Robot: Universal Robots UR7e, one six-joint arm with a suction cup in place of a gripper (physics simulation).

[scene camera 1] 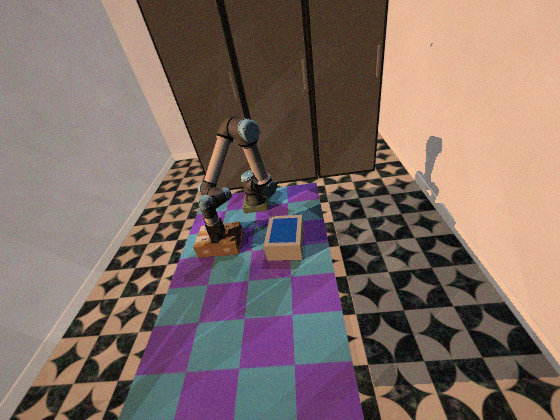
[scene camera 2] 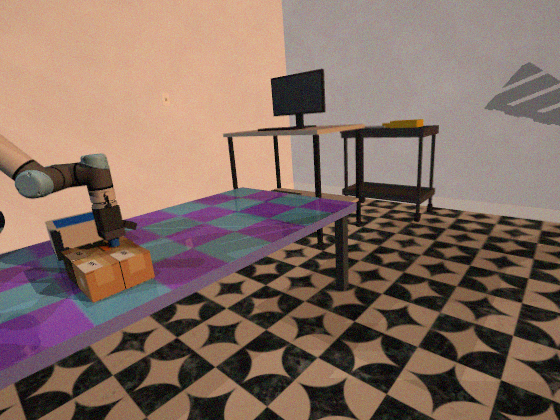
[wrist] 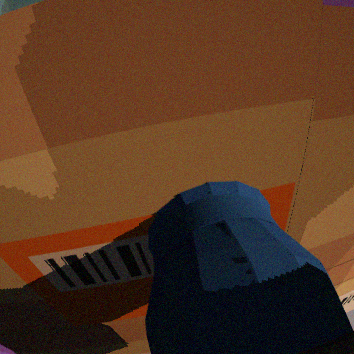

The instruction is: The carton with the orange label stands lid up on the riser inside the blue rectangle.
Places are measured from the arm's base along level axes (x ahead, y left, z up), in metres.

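Where they show: hand, tool point: (scene camera 1: 220, 240) (scene camera 2: 115, 249) (wrist: 198, 206); arm's base, link origin: (scene camera 1: 255, 199).
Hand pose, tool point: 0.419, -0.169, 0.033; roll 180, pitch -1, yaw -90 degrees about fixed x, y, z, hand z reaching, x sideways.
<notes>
Things, the pixels of their centre, and the offset from my tool point, as dx, dy, dz.
- carton with the orange label, body centre: (wrist: 91, 162) (scene camera 2: 115, 254) (scene camera 1: 227, 244) +0.008, +0.040, -0.033
- tan riser, body centre: (scene camera 2: 85, 231) (scene camera 1: 285, 237) +0.005, +0.394, -0.020
- blue rectangle, body centre: (scene camera 2: 81, 218) (scene camera 1: 283, 229) +0.005, +0.394, +0.040
The carton with the orange label (wrist: 175, 151) fills the wrist view; its orange barcode label (wrist: 70, 239) lies beside the cup. It sits in a tight cluster of brown cartons (scene camera 1: 217, 247) (scene camera 2: 110, 273) on the chequered table, left of the riser. My suction cup (scene camera 1: 216, 238) (scene camera 2: 112, 242) (wrist: 225, 239) is pressed down on this carton's top. The cartons rest on the table. The tan riser (scene camera 1: 282, 252) (scene camera 2: 72, 232) stands beside them, and its top bears the blue rectangle (scene camera 1: 283, 229) (scene camera 2: 72, 220), with nothing on it.
The arm's base (scene camera 1: 255, 203) stands at the table's back end, before brown wardrobe doors (scene camera 1: 271, 81). The table's long edge (scene camera 2: 252, 259) runs near the cartons. A desk with a monitor (scene camera 2: 298, 92) and a dark cart (scene camera 2: 388, 131) stand beyond the table.
</notes>
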